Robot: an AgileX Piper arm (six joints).
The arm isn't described. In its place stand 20 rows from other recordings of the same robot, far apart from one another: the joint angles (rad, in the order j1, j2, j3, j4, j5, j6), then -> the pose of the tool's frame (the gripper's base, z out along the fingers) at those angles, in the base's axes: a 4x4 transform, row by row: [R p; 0 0 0 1], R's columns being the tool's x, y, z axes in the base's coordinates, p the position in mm.
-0.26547 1.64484 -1.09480 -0.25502 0.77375 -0.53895 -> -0.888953, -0.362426, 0.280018, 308.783; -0.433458, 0.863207, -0.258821, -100.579; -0.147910, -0.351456, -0.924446, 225.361; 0, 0, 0, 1
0.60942 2.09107 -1.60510 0.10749 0.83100 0.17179 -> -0.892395, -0.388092, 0.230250, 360.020; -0.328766, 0.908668, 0.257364, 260.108; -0.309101, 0.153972, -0.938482, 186.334; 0, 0, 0, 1
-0.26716 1.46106 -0.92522 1.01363 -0.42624 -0.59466 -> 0.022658, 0.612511, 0.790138, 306.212; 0.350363, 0.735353, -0.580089, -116.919; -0.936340, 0.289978, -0.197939, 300.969; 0, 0, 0, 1
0.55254 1.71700 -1.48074 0.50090 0.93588 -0.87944 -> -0.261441, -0.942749, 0.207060, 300.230; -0.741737, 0.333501, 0.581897, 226.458; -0.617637, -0.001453, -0.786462, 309.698; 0, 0, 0, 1
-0.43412 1.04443 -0.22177 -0.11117 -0.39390 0.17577 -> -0.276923, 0.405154, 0.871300, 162.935; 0.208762, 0.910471, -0.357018, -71.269; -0.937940, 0.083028, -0.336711, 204.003; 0, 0, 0, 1
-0.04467 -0.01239 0.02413 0.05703 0.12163 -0.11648 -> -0.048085, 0.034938, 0.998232, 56.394; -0.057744, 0.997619, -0.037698, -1.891; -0.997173, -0.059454, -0.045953, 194.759; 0, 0, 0, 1
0.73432 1.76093 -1.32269 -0.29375 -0.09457 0.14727 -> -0.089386, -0.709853, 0.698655, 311.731; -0.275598, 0.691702, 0.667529, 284.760; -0.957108, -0.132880, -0.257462, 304.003; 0, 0, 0, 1
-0.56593 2.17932 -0.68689 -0.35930 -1.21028 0.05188 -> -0.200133, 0.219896, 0.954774, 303.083; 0.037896, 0.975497, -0.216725, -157.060; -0.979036, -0.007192, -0.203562, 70.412; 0, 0, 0, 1
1.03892 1.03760 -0.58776 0.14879 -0.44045 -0.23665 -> 0.121299, -0.820083, 0.559241, 117.812; 0.005998, 0.563996, 0.825756, 188.870; -0.992598, -0.096809, 0.073331, 324.105; 0, 0, 0, 1
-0.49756 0.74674 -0.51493 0.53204 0.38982 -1.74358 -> -0.432803, -0.286111, 0.854881, 139.548; -0.822812, 0.512822, -0.244936, -55.830; -0.368323, -0.809416, -0.457367, 287.163; 0, 0, 0, 1
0.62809 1.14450 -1.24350 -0.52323 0.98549 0.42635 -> -0.570052, -0.217894, 0.792188, 202.146; -0.281877, 0.957539, 0.060539, 99.955; -0.771742, -0.188789, -0.607266, 408.860; 0, 0, 0, 1
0.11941 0.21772 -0.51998 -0.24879 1.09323 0.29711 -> -0.613172, 0.164067, 0.772724, 26.861; 0.103220, 0.986448, -0.127538, -16.820; -0.783177, 0.001558, -0.621797, 280.667; 0, 0, 0, 1
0.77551 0.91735 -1.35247 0.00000 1.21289 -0.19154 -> -0.313247, -0.773866, 0.550462, 96.741; -0.573715, 0.616113, 0.539682, 94.847; -0.756788, -0.146754, -0.636974, 456.887; 0, 0, 0, 1
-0.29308 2.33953 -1.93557 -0.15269 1.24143 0.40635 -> -0.796420, 0.604175, -0.026224, 446.819; 0.601195, 0.786309, -0.142418, -148.517; -0.065425, -0.129191, -0.989459, 151.885; 0, 0, 0, 1
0.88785 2.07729 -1.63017 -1.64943 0.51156 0.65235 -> 0.220664, -0.370722, 0.902149, 342.853; -0.898934, 0.281592, 0.335593, 351.059; -0.378450, -0.885026, -0.271118, 258.804; 0, 0, 0, 1
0.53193 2.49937 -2.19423 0.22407 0.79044 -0.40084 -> -0.564472, -0.731336, 0.382777, 464.748; -0.606620, 0.682015, 0.408495, 290.184; -0.559807, -0.001616, -0.828622, 153.073; 0, 0, 0, 1
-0.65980 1.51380 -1.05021 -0.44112 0.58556 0.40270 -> -0.607000, 0.726272, 0.322615, 237.746; 0.505110, 0.665994, -0.548923, -211.616; -0.613527, -0.170240, -0.771105, 265.252; 0, 0, 0, 1
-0.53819 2.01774 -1.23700 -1.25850 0.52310 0.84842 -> -0.867794, 0.432863, 0.244054, 334.546; 0.151720, 0.698476, -0.699366, -250.099; -0.473196, -0.569878, -0.671807, 156.448; 0, 0, 0, 1
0.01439 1.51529 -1.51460 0.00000 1.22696 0.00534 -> -0.908790, -0.009537, 0.417146, 308.735; -0.007738, 0.999952, 0.006003, 4.443; -0.417183, 0.002228, -0.908820, 367.975; 0, 0, 0, 1
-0.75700 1.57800 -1.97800 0.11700 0.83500 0.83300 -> 0.343783, 0.576728, 0.741079, 250.567; 0.758709, 0.294431, -0.581095, -225.892; -0.553330, 0.762034, -0.336349, 511.325; 0, 0, 0, 1
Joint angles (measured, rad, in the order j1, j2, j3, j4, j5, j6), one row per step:
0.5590 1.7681 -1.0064 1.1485 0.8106 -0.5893
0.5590 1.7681 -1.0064 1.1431 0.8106 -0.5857
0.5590 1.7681 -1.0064 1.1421 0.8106 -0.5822
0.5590 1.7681 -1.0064 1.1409 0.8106 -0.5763
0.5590 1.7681 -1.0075 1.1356 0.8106 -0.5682
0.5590 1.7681 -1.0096 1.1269 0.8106 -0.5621
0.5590 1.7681 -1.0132 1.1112 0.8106 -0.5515
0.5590 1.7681 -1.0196 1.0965 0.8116 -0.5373
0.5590 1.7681 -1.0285 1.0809 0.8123 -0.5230
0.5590 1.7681 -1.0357 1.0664 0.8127 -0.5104
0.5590 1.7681 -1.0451 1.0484 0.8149 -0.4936
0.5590 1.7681 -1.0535 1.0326 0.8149 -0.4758
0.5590 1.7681 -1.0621 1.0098 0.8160 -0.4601
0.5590 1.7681 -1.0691 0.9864 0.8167 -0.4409
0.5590 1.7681 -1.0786 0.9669 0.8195 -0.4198
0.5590 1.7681 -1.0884 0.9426 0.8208 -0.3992
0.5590 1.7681 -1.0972 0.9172 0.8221 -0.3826
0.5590 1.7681 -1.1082 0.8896 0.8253 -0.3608
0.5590 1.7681 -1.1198 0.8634 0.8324 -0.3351
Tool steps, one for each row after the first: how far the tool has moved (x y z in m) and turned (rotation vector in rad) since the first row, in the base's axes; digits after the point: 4 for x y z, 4 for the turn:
-0.0001 -0.0002 -0.0003 -0.0038 0.0004 0.0010
-0.0001 -0.0003 -0.0003 -0.0046 0.0026 -0.0007
-0.0001 -0.0003 -0.0004 -0.0057 0.0065 -0.0039
0.0000 -0.0004 -0.0003 -0.0091 0.0094 -0.0060
0.0002 -0.0006 -0.0002 -0.0141 0.0085 -0.0047
0.0005 -0.0009 -0.0001 -0.0232 0.0067 -0.0022
0.0013 -0.0009 0.0008 -0.0301 0.0062 -0.0021
0.0025 -0.0006 0.0022 -0.0365 0.0029 -0.0020
0.0035 -0.0005 0.0033 -0.0430 0.0000 -0.0017
0.0046 -0.0004 0.0048 -0.0507 -0.0021 -0.0012
0.0059 -0.0002 0.0062 -0.0579 -0.0032 -0.0043
0.0069 -0.0004 0.0073 -0.0696 -0.0086 -0.0015
0.0078 -0.0008 0.0079 -0.0828 -0.0109 -0.0014
0.0090 -0.0008 0.0094 -0.0920 -0.0108 -0.0036
0.0103 -0.0010 0.0108 -0.1045 -0.0148 -0.0043
0.0115 -0.0013 0.0119 -0.1183 -0.0216 -0.0019
0.0129 -0.0016 0.0135 -0.1326 -0.0265 -0.0012
0.0140 -0.0018 0.0153 -0.1460 -0.0259 -0.0019

